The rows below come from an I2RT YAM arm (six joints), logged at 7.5 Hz.
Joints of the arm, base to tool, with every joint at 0 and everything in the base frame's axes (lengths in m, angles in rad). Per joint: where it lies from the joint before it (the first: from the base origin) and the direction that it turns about. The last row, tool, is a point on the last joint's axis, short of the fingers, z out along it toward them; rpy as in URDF.
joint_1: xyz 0 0 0.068 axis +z
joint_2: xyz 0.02 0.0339 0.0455 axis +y
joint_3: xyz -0.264 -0.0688 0 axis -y
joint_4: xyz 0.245 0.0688 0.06 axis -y
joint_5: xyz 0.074 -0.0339 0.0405 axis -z
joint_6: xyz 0.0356 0 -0.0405 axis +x
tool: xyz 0 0 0 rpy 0 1.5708 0
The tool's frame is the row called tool.
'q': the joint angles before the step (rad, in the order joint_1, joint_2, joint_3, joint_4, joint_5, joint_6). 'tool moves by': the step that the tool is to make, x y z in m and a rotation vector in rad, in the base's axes. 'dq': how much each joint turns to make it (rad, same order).
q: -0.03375, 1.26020, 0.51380, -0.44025, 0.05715, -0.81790
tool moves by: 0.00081, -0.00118, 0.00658, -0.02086, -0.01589, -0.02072
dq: -0.00109, -0.01865, 0.01461, -0.01739, 0.02626, 0.01041
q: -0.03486, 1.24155, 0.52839, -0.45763, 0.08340, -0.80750
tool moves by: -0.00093, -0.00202, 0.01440, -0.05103, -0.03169, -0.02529
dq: -0.00040, -0.04879, 0.02639, -0.04200, 0.05569, 0.00259
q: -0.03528, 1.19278, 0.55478, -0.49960, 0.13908, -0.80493
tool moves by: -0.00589, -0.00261, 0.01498, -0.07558, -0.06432, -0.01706
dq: -0.00143, -0.08230, 0.00211, -0.01400, 0.07237, -0.01940
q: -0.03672, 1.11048, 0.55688, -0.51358, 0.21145, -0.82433
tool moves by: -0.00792, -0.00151, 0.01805, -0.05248, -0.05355, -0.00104
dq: -0.00164, -0.08761, 0.01708, -0.04297, 0.04309, -0.02693
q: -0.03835, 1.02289, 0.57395, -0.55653, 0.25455, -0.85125
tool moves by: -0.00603, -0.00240, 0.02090, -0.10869, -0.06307, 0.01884
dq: -0.00019, -0.08027, 0.02580, -0.01575, 0.07612, -0.07983
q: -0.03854, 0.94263, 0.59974, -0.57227, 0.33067, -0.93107
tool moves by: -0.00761, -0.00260, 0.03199, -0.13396, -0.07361, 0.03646
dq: -0.00268, -0.08672, 0.05948, -0.02267, 0.07300, -0.12376
